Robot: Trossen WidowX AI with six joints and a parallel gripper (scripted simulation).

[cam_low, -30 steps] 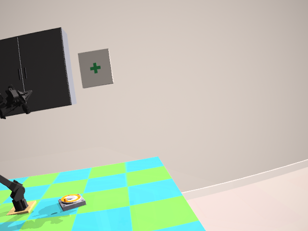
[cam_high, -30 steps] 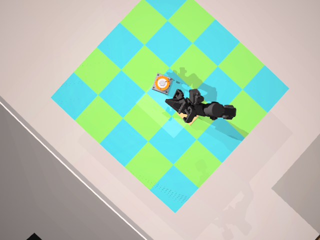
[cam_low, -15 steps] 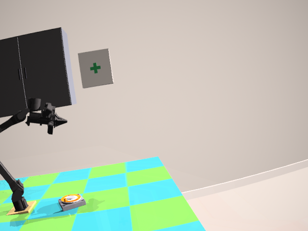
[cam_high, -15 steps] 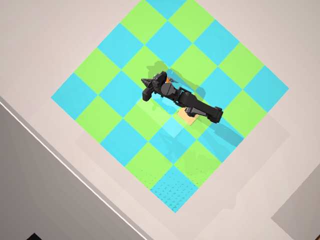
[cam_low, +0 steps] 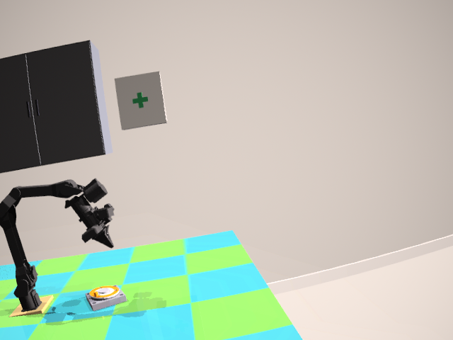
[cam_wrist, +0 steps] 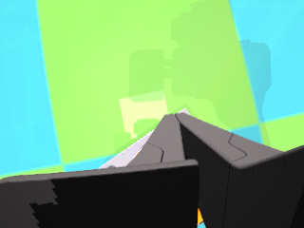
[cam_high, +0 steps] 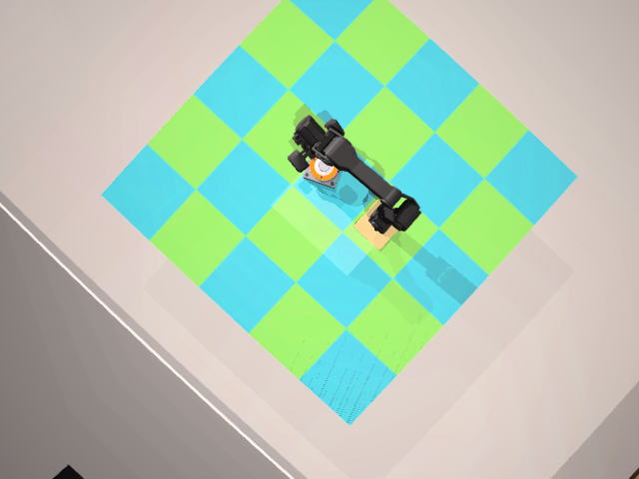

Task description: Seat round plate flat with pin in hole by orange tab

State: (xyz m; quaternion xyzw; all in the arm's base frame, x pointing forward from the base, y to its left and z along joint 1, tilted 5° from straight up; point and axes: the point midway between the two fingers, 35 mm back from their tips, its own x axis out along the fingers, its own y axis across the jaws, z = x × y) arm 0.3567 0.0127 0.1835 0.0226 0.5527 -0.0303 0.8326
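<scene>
My gripper tip is 17 cm above the base, 7 cm past it and 1 cm to the left of it.
</scene>
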